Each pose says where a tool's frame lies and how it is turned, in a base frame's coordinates. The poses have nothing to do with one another.
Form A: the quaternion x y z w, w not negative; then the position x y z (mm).
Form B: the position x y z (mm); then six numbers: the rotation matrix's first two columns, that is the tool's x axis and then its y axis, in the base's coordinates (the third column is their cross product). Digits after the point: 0 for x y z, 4 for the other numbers.
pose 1, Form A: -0.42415 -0.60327 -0.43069 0.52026 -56 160 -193
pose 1, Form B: -56 160 -193 -0.0989 0.0636 0.9931 0.9599 0.2692 0.0783
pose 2, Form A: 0.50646 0.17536 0.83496 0.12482 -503 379 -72
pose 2, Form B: -503 379 -72 -0.4558 0.3861 0.8020 -0.0308 -0.9073 0.4193
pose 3, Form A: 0.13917 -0.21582 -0.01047 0.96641 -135 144 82
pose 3, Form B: -135 144 82 0.9066 -0.0803 0.4142 -0.0398 0.9610 0.2735
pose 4, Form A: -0.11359 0.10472 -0.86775 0.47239 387 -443 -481
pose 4, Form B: 387 -443 -481 -0.5279 -0.8436 0.0982 0.7960 -0.5318 -0.2891
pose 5, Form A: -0.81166 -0.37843 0.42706 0.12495 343 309 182
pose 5, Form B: 343 309 182 0.3488 0.7210 -0.5987 0.5076 -0.6824 -0.5261
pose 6, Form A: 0.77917 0.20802 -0.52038 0.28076 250 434 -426
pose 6, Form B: 250 434 -426 0.3719 0.0320 -0.9277 0.6164 -0.7558 0.2210
